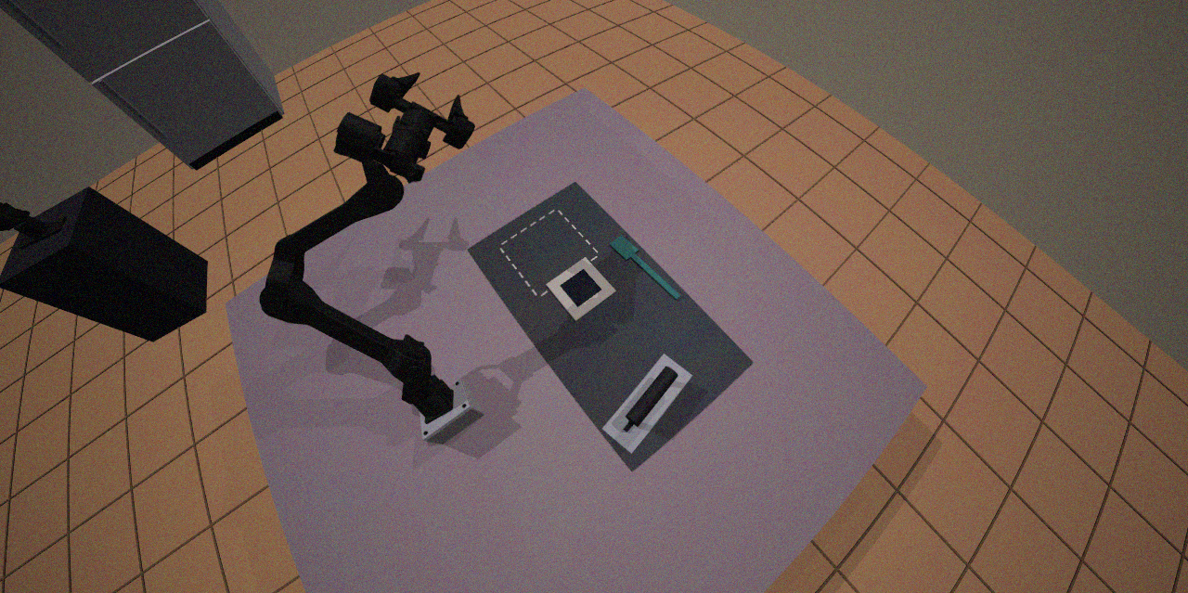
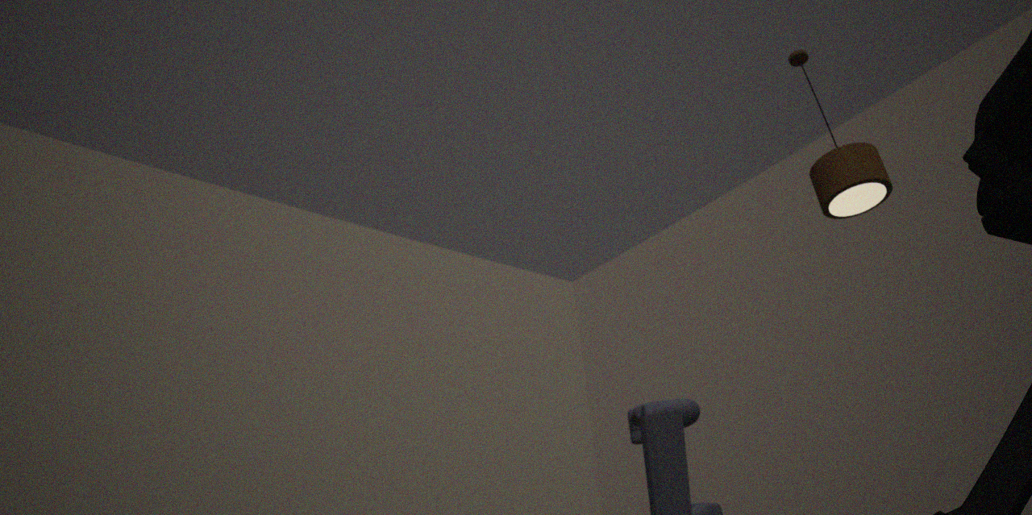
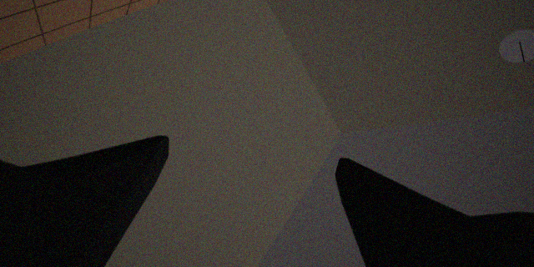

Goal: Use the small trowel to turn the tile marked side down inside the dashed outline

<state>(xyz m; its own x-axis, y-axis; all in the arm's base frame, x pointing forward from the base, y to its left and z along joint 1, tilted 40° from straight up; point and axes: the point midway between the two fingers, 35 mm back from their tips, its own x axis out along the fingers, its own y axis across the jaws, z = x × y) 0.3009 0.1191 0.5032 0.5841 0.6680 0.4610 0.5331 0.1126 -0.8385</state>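
My gripper tip is 620 mm to the left of the trowel, 350 mm above it and 110 mm short of it. Round my gripper tip: tan tile: 390 mm below, 340 mm to the right, 100 mm ahead; teal T-shaped piece: 390 mm below, 350 mm to the right, 250 mm ahead.
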